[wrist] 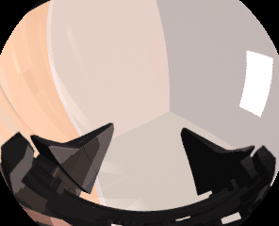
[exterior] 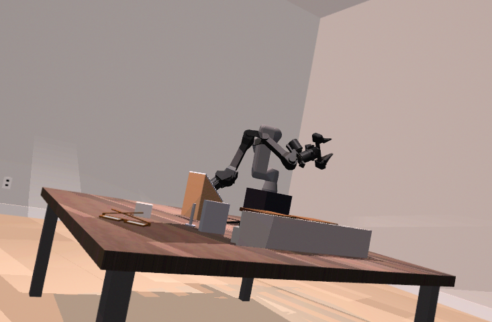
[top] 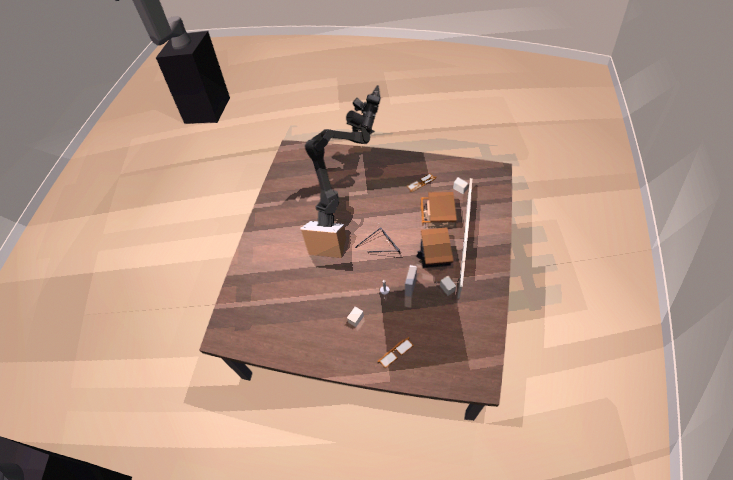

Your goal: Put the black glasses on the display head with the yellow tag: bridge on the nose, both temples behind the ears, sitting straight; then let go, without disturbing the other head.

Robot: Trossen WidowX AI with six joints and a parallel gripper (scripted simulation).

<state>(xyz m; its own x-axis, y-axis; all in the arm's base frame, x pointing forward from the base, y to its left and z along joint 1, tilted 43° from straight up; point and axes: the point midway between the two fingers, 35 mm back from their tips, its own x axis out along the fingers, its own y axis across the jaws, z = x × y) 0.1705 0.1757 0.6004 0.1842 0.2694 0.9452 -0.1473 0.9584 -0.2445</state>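
My gripper tip is now 10 cm short of the small grey peg stand, 79 cm to the left of it and 45 cm above it. The rest, counted from my gripper tip: long white bar: 44 cm ahead, 51 cm to the right, 42 cm below; then white block: 21 cm ahead, 77 cm to the right, 42 cm below.
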